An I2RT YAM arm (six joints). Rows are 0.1 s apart.
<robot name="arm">
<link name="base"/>
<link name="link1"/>
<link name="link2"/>
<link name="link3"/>
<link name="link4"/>
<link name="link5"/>
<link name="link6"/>
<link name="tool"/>
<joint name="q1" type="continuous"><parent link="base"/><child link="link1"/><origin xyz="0 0 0.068"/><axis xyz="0 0 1"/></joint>
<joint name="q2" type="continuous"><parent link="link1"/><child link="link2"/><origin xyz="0.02 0.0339 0.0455" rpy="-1.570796 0 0"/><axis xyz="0 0 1"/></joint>
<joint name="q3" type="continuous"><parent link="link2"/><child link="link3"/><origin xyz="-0.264 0 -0.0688" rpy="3.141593 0 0"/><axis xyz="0 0 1"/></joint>
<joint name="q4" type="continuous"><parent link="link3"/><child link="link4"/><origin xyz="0.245 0.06 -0.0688"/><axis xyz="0 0 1"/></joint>
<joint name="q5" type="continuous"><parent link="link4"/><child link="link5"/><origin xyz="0.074 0.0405 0.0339" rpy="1.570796 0 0"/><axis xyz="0 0 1"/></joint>
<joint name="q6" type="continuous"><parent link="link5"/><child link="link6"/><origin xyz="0.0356 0 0.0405" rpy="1.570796 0 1.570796"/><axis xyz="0 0 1"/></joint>
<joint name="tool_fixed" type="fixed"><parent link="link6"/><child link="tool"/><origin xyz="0 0 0" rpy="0 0 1.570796"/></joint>
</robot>
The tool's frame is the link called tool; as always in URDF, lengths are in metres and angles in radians. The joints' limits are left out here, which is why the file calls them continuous.
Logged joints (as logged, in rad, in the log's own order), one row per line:
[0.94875 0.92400 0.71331 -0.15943 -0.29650 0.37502]
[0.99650 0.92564 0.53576 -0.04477 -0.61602 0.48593]
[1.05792 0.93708 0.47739 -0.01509 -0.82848 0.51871]
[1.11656 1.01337 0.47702 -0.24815 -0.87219 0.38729]
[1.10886 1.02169 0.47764 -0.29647 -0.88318 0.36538]
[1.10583 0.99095 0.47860 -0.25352 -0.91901 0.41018]
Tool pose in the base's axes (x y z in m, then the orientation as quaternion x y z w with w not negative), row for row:
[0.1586 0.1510 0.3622 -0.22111 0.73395 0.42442 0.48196]
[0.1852 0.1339 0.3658 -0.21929 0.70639 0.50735 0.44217]
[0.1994 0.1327 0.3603 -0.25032 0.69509 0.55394 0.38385]
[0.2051 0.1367 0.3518 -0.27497 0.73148 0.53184 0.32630]
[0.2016 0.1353 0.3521 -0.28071 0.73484 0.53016 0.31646]
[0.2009 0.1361 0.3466 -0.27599 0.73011 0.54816 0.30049]
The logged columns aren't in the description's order. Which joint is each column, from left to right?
Columns, left to right: q2, q3, q1, q4, q5, q6.
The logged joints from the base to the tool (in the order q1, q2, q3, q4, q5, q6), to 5 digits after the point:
[0.71331 0.94875 0.92400 -0.15943 -0.29650 0.37502]
[0.53576 0.99650 0.92564 -0.04477 -0.61602 0.48593]
[0.47739 1.05792 0.93708 -0.01509 -0.82848 0.51871]
[0.47702 1.11656 1.01337 -0.24815 -0.87219 0.38729]
[0.47764 1.10886 1.02169 -0.29647 -0.88318 0.36538]
[0.47860 1.10583 0.99095 -0.25352 -0.91901 0.41018]

